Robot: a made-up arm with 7 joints. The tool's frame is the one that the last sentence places. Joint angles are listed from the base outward.
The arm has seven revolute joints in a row. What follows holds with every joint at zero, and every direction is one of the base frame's.
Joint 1 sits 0.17 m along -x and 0.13 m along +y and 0.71 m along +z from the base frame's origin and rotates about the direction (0.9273, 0.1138, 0.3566).
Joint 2 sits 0.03 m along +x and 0.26 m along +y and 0.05 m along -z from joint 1 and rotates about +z.
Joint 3 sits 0.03 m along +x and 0.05 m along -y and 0.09 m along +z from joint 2 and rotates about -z.
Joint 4 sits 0.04 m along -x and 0.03 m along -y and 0.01 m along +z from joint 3 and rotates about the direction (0.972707, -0.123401, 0.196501).
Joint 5 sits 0.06 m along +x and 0.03 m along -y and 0.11 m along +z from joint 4 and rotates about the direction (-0.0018, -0.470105, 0.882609).
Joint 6 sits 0.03 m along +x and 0.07 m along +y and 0.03 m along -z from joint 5 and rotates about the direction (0.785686, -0.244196, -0.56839).
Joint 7 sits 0.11 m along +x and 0.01 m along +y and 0.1 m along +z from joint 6 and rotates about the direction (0.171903, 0.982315, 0.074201).
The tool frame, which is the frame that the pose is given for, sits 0.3 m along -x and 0.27 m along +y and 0.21 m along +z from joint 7; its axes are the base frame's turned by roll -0.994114, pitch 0.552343 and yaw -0.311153 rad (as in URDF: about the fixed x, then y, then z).
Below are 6 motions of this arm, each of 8 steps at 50 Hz.
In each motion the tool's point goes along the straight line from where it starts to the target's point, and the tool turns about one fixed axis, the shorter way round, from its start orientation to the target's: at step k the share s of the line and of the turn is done. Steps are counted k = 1, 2, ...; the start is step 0. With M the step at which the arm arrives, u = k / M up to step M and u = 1 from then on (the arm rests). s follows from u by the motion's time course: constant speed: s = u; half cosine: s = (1 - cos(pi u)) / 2; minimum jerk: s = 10 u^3 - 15 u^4 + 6 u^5.
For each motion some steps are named. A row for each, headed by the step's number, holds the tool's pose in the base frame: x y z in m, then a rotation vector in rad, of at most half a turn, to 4 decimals.
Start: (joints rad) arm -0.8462 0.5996 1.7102 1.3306 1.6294 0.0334 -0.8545
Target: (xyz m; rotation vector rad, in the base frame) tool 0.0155 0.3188 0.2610 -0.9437 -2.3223 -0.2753
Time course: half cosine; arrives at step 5
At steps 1, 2, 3, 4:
1: 0.0198 0.3396 0.2664 -0.9101 -2.3249 -0.3222
2: 0.0186 0.3339 0.2649 -0.9194 -2.3243 -0.3093
3: 0.0171 0.3268 0.2631 -0.9309 -2.3234 -0.2932
4: 0.0160 0.3210 0.2616 -0.9402 -2.3226 -0.2803

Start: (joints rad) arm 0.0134 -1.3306 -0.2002 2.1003 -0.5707 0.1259 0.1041
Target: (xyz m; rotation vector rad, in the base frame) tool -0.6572 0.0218 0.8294 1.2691 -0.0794 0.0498
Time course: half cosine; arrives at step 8
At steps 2, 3, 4, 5, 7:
2: -0.6446 0.0066 0.8618 1.1734 -0.0341 0.0750
3: -0.6470 0.0095 0.8556 1.1916 -0.0427 0.0703
4: -0.6498 0.0129 0.8484 1.2131 -0.0528 0.0646
5: -0.6527 0.0163 0.8411 1.2346 -0.0629 0.0590
7: -0.6566 0.0211 0.8308 1.2648 -0.0774 0.0509

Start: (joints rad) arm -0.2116 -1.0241 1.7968 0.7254 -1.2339 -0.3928 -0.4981
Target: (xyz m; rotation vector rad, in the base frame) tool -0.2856 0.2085 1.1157 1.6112 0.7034 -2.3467
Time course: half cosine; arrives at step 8
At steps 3, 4, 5, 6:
3: -0.2833 0.2246 1.1198 1.5937 0.6470 -2.3580
4: -0.2839 0.2201 1.1187 1.5986 0.6626 -2.3550
5: -0.2846 0.2157 1.1175 1.6034 0.6782 -2.3519
6: -0.2851 0.2119 1.1166 1.6075 0.6914 -2.3492

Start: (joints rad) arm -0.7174 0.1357 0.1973 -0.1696 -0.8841 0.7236 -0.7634
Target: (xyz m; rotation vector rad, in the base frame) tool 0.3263 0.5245 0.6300 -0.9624 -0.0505 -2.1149
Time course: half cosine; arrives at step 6
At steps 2, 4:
2: 0.3261 0.5292 0.6497 -0.9242 -0.0166 -2.1266
4: 0.3262 0.5261 0.6366 -0.9497 -0.0392 -2.1189

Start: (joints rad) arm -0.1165 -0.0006 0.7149 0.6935 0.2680 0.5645 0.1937
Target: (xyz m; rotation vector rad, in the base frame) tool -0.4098 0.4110 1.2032 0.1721 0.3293 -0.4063
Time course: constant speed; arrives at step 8
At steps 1, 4, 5, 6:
1: -0.4389 0.3622 1.1919 0.2401 0.2657 -0.3268
4: -0.4264 0.3831 1.1967 0.2111 0.2930 -0.3609
5: -0.4223 0.3901 1.1984 0.2014 0.3021 -0.3723
6: -0.4181 0.3970 1.2000 0.1916 0.3112 -0.3836

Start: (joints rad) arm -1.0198 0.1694 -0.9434 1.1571 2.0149 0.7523 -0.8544
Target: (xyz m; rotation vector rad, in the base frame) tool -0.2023 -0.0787 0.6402 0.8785 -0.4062 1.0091
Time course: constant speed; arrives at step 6
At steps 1, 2, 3, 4, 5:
1: -0.1886 -0.0815 0.6405 0.9226 -0.3776 1.0225
2: -0.1914 -0.0809 0.6405 0.9138 -0.3834 1.0198
3: -0.1941 -0.0804 0.6404 0.9050 -0.3891 1.0172
4: -0.1968 -0.0798 0.6403 0.8962 -0.3948 1.0145
5: -0.1996 -0.0793 0.6403 0.8873 -0.4005 1.0118

